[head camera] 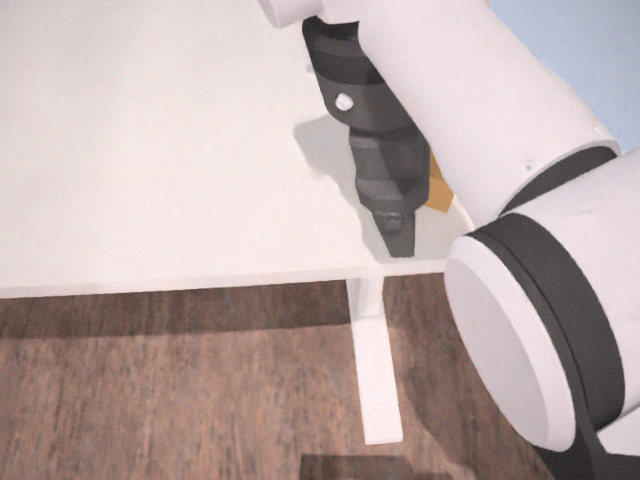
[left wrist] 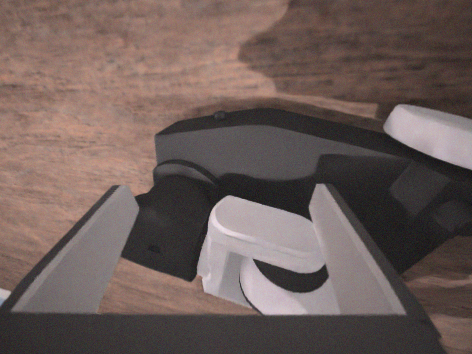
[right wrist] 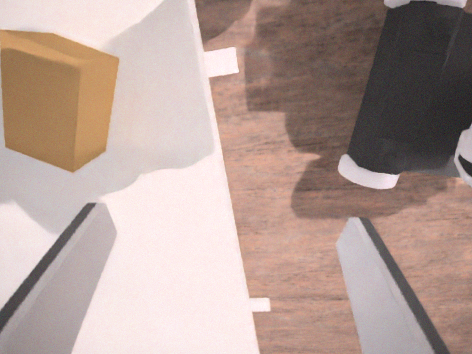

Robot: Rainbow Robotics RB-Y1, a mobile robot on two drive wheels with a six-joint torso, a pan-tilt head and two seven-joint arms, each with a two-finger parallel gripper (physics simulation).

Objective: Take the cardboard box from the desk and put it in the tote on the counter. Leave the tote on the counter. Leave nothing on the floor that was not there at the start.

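Pixels of known places: left gripper, fingertip midpoint: (left wrist: 222, 196); right gripper, fingertip midpoint: (head camera: 406, 203) (right wrist: 227, 225); robot's base, link origin: (right wrist: 380, 89).
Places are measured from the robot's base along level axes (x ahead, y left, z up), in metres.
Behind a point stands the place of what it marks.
Note:
The cardboard box (head camera: 439, 193) @(x 0.552, y -0.042, z 0.749 m) (right wrist: 42, 107) @(x 0.586, y -0.021, z 0.770 m) is orange-brown and stands on the white desk (head camera: 155, 155) @(x 0.591, y 0.324, z 0.720 m) (right wrist: 175, 250) @(x 0.504, y 0.149, z 0.720 m). In the head camera the right gripper and arm hide most of it. In the right wrist view it is at the upper left, beyond the left-hand fingertip and outside the gap between the fingers. My right gripper (head camera: 402, 254) (right wrist: 227, 225) @(x 0.437, y -0.001, z 0.853 m) is open and empty, above the desk near its front edge. My left gripper (left wrist: 222, 196) @(x -0.334, y 0.266, z 0.427 m) is open with nothing held between its fingers. The tote and the counter do not show.
The robot's black and white base (left wrist: 260, 150) @(x -0.324, y 0.174, z 0.169 m) shows beyond the left fingers. A white desk leg foot (head camera: 379, 382) reaches over the brown wooden floor (head camera: 180, 403) @(x 0.524, y 0.420, z 0.000 m) (left wrist: 75, 75) @(x -0.920, y 0.182, z 0.000 m) (right wrist: 295, 280) @(x 0.107, y 0.968, z 0.000 m). A black and white robot part (right wrist: 410, 90) @(x 0.003, y -0.022, z 0.191 m) is at the upper right of the right wrist view.

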